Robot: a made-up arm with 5 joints. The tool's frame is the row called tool.
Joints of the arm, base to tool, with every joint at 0 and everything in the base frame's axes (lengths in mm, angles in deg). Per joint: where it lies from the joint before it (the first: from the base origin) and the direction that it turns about. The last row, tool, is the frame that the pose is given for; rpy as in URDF.
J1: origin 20.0 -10.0 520.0 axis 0 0 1
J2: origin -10.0 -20.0 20.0 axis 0 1 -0.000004
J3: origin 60.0 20.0 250.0 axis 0 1 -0.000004
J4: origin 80.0 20.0 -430.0 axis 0 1 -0.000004
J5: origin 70.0 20.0 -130.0 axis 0 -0.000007 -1
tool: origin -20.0 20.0 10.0 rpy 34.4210 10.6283 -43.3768
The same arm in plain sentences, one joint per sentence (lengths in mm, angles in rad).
The arm has five revolute joints in a row. What follows holds with every joint at zero, and every direction is one of the base frame's.
Joint 1 lies 20 mm along +x and 10 mm along -y and 520 mm along +z from the base frame's origin and turns about +z.
Joint 2 lies 10 mm along -x and 20 mm along -y and 20 mm along +z from joint 1 and turns about +y.
Joint 3 lies 60 mm along +x and 20 mm along +y and 250 mm along +z from joint 2 and turns about +y.
Joint 4 lies 80 mm along +x and 20 mm along +y and 430 mm along -z from joint 3 and turns about +y.
Joint 5 lies 70 mm along +x and 20 mm along +y and 130 mm along -z from joint 4 and turns about -z.
The tool frame, which is the frame that the pose is given for, lies 20 mm along -x and 20 mm along +y and 10 mm along +z from joint 5; its axes are the base frame's turned by roll 0.6008, pitch 0.1855 and yaw -0.7571 rad (as in URDF: about the fixed x, then y, then z).

